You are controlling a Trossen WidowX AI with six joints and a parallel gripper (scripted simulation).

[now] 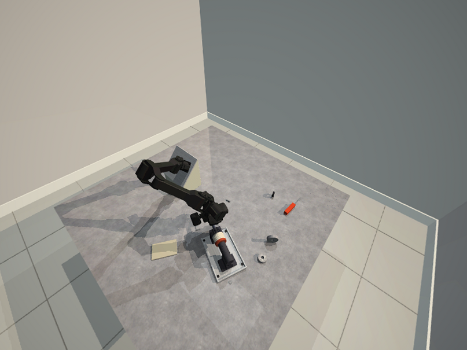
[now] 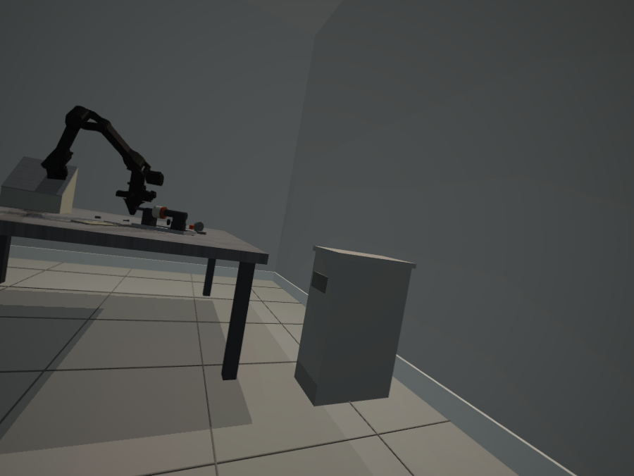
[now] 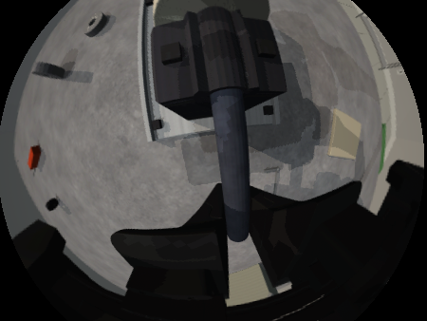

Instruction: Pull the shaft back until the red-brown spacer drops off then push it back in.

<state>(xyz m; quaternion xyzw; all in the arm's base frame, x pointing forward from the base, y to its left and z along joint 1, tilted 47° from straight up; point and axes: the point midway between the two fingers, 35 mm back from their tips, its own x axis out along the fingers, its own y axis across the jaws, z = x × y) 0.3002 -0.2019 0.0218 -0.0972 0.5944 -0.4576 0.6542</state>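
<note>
Right now the dark shaft is 6 cm ahead of my gripper tip, 3 cm to the right of it and 3 cm above it. The rest, counted from my gripper tip: black piece: 40 cm to the left, 18 cm ahead, 3 cm below; then beige card: 23 cm to the right, 11 cm behind, 4 cm below; then red-brown spacer: 12 cm ahead, 7 cm to the right, 3 cm above.
</note>
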